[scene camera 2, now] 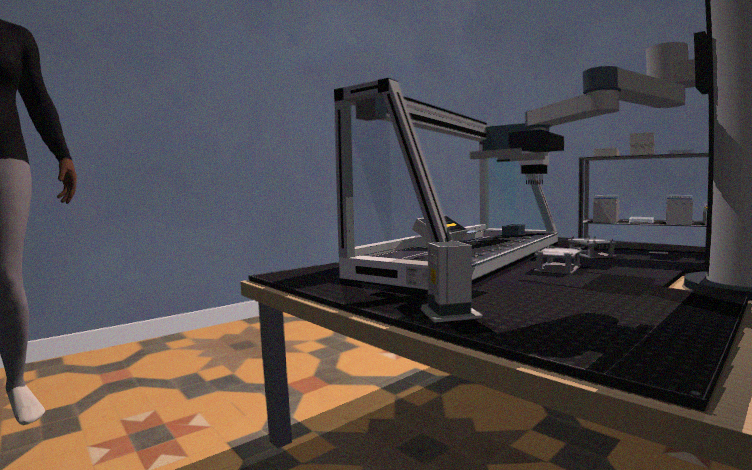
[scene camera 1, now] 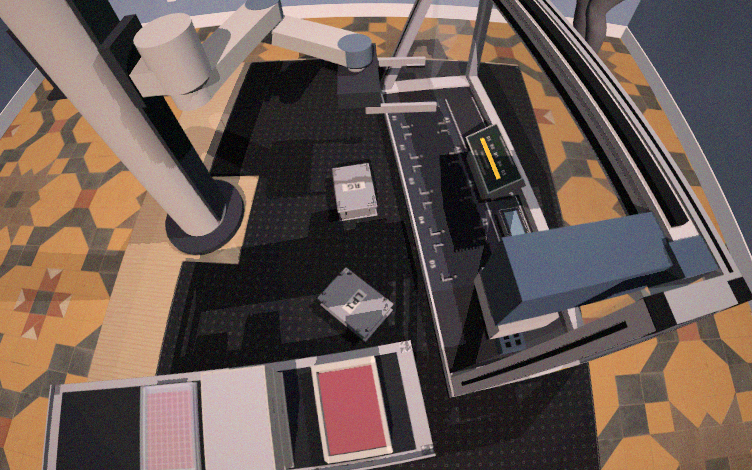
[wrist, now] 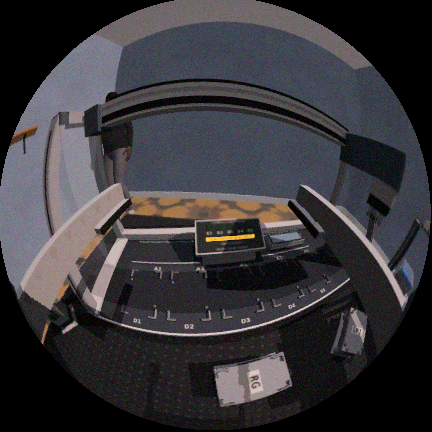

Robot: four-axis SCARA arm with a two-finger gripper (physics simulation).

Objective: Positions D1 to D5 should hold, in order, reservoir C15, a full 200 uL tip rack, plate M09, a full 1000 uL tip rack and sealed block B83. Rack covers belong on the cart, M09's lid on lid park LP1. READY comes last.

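Note:
My gripper (scene camera 1: 404,84) (scene camera 2: 496,154) (wrist: 207,190) is open and empty, its long fingers wide apart, above the D1 end of the framed deck (scene camera 1: 453,327) (wrist: 175,295). Positions D1 to D5 show in the wrist view along the deck's near edge, with no labware on them. Lid park LP1 (scene camera 1: 354,303) (wrist: 352,332) is a grey stand turned askew, with a bare top. In scene camera 1, a red slab in a cream frame (scene camera 1: 353,409) and a pink gridded item (scene camera 1: 169,426) lie in the white-edged unit (scene camera 1: 237,418) at the bottom. No C15, M09 or B83 label is readable.
Stand RG (scene camera 1: 354,191) (scene camera 2: 557,254) (wrist: 252,380) is beside the deck. A screen with a yellow bar (scene camera 1: 494,159) (wrist: 229,238) is at its far edge. A blue gantry head (scene camera 1: 587,266) (wrist: 374,157) overhangs the D5 end. A grey column device (scene camera 2: 450,277) stands near the table corner.

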